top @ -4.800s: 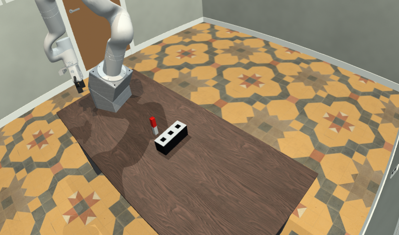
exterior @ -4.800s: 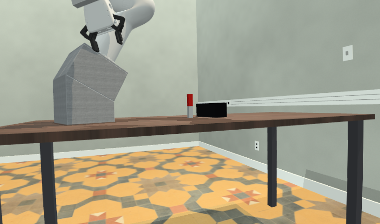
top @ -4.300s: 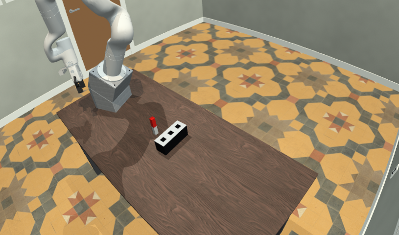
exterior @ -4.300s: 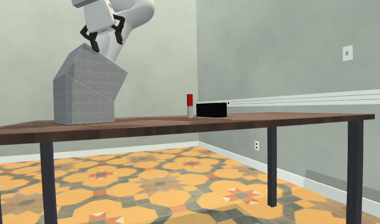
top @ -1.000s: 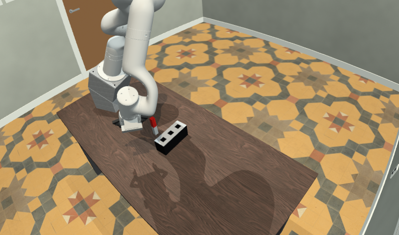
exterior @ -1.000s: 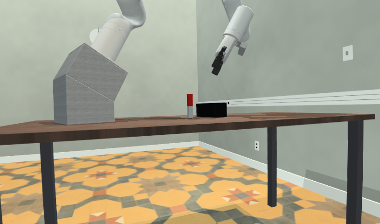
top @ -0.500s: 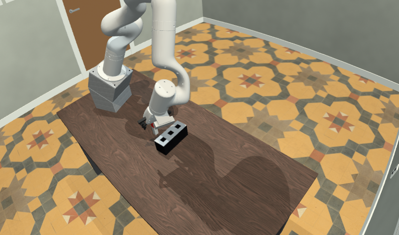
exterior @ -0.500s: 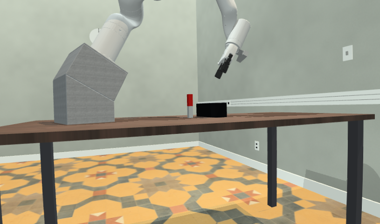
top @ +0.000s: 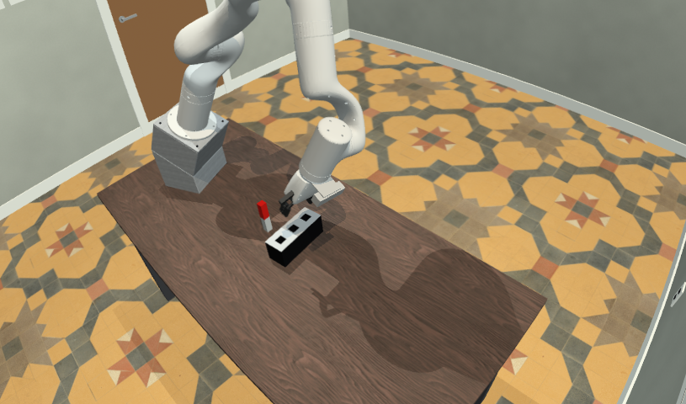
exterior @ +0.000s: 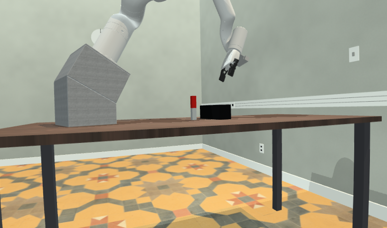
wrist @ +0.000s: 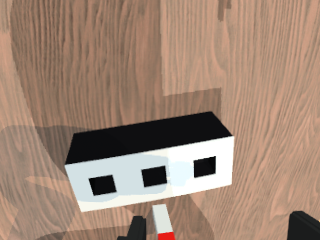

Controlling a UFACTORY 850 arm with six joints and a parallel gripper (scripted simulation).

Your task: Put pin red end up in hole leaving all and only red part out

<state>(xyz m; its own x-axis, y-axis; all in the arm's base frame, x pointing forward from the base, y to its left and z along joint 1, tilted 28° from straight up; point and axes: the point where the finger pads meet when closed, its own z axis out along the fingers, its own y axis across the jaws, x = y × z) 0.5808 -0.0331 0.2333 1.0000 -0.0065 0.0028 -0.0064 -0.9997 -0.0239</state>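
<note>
Now: hand 190 mm past the pin, 20 mm to the left of it and 130 mm above it. The rest, counted from my hand: black block 70 mm behind, 10 mm to the left, 180 mm below.
</note>
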